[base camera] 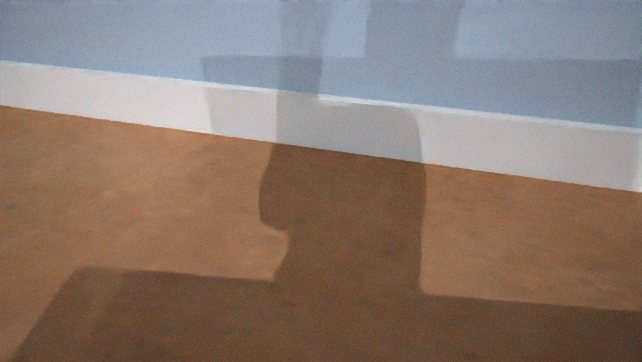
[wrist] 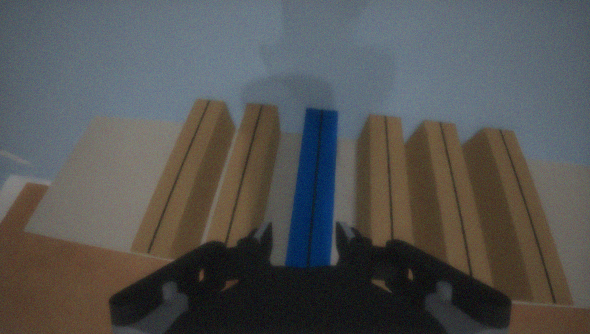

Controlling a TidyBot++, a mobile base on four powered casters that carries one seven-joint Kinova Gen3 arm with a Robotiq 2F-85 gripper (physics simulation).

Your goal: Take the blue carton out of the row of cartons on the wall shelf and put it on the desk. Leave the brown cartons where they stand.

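Places are measured from the arm's base along level axes (x ahead, y left, z up), in centimetres.
Where they show: gripper, between the fingertips: (wrist: 304, 234).
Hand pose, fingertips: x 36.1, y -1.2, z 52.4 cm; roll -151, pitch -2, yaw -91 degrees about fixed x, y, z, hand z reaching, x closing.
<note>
Each offset is from my fingertips to the top centre of the thing. Level surfaces: height alone.
The blue carton @(dx +8.7, dy -2.2, dz -9.5 cm) (wrist: 320, 185) stands upright in the row on the pale wall shelf @(dz -17.5 cm) (wrist: 100, 175), seen from above in the wrist view. Two brown cartons, the near one @(dx +10.1, dy +7.7, dz -9.5 cm) (wrist: 250, 170) and the outer one @(dx +11.4, dy +16.8, dz -9.5 cm) (wrist: 185, 175), stand to its left. Three brown cartons @(dx +7.3, dy -12.1, dz -9.5 cm) (wrist: 387, 180) @(dx +6.0, dy -21.1, dz -9.5 cm) (wrist: 452, 195) @(dx +4.6, dy -31.0, dz -9.5 cm) (wrist: 525, 210) stand to its right. There are gaps on both sides of the blue carton. My gripper (wrist: 304, 234) is open and empty, with one fingertip showing on each side of the blue carton's near end. How far the tips are above its top is hard to tell. The desk does not show.
The blue-grey wall (wrist: 450, 60) (base camera: 125, 35) rises behind the cartons, with the arm's shadow on it. The brown floor @(dz -92.1 cm) (wrist: 60, 280) (base camera: 125, 200) shows below the shelf. In the base camera view a white baseboard (base camera: 100, 95) runs along the wall's foot.
</note>
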